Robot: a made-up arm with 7 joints.
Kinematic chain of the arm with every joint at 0, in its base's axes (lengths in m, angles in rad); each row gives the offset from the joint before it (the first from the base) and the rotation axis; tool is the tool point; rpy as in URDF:
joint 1: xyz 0 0 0.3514 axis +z
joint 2: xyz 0 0 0 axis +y
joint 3: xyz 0 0 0.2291 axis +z
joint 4: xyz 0.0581 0 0 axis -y
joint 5: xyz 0.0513 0 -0.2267 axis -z
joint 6: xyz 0 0 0 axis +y
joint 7: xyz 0.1 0 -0.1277 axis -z
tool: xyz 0 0 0 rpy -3.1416 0 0
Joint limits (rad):
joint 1: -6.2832..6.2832
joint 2: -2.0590..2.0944
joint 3: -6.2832..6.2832
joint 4: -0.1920..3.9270
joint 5: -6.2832..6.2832
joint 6: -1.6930..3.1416
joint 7: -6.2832..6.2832
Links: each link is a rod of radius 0.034 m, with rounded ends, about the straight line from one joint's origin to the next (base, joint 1, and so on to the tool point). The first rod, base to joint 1, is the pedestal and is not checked.
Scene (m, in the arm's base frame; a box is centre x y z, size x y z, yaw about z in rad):
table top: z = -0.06
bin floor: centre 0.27 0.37 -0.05 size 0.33 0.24 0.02 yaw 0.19
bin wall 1: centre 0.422 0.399 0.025 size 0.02 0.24 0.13 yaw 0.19
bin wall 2: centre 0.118 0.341 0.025 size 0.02 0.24 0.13 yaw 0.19
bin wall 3: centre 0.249 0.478 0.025 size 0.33 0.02 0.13 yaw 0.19
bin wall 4: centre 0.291 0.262 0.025 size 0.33 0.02 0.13 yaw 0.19
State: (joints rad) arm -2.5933 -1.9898 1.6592 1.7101 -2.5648 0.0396 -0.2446
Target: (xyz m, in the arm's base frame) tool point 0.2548 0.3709 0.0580
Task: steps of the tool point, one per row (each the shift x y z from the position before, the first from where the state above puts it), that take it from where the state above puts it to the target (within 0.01 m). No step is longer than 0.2 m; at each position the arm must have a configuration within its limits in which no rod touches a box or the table.
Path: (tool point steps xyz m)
1: 0.0572 0.1501 -0.0156
2: 0.0019 0.1699 -0.0061
3: -0.0616 0.1660 0.0066
4: -0.1217 0.1346 0.0212
5: 0.0000 0.0000 -0.1167

